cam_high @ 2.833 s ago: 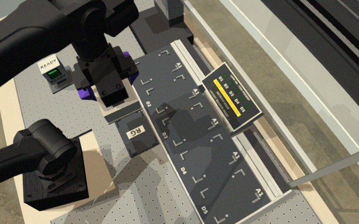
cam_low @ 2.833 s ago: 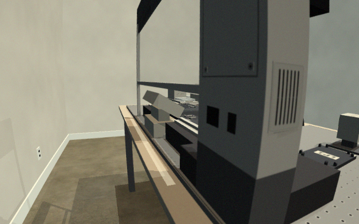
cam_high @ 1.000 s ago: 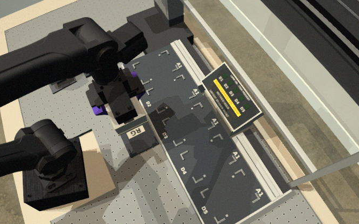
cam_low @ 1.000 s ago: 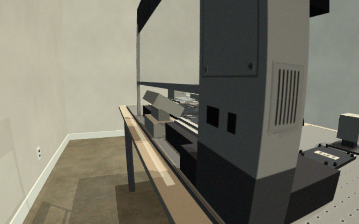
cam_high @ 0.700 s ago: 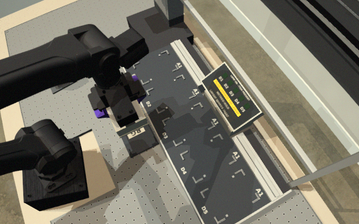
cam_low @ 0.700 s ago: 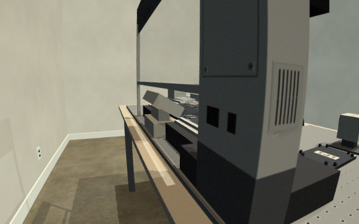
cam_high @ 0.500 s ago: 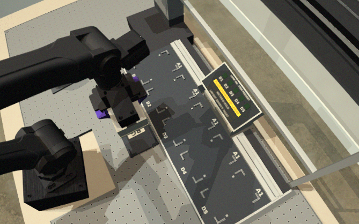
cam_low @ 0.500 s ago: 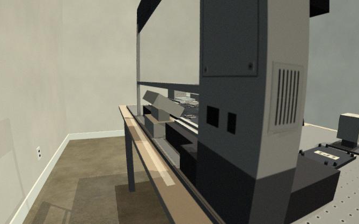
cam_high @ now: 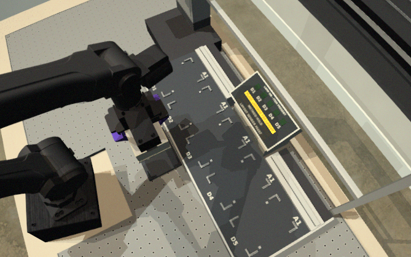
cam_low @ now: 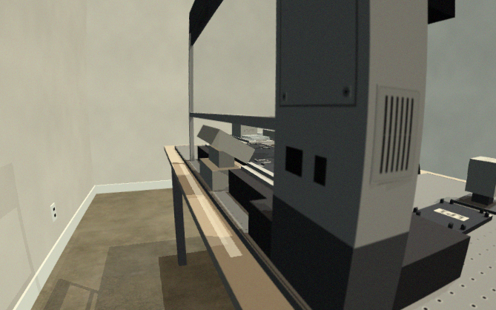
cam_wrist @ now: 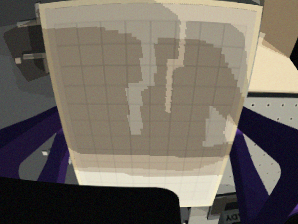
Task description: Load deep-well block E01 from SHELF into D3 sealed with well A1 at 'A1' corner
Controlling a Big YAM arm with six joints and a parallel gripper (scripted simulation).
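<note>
My hand is 160 mm above the regrip nest RG. From my hand the other things lie so: ready key: 100 mm behind, 340 mm to the left, 80 mm below; then deep-well block: 10 mm below; then LP1 pad: 60 mm ahead, 350 mm to the left, 160 mm below.
</note>
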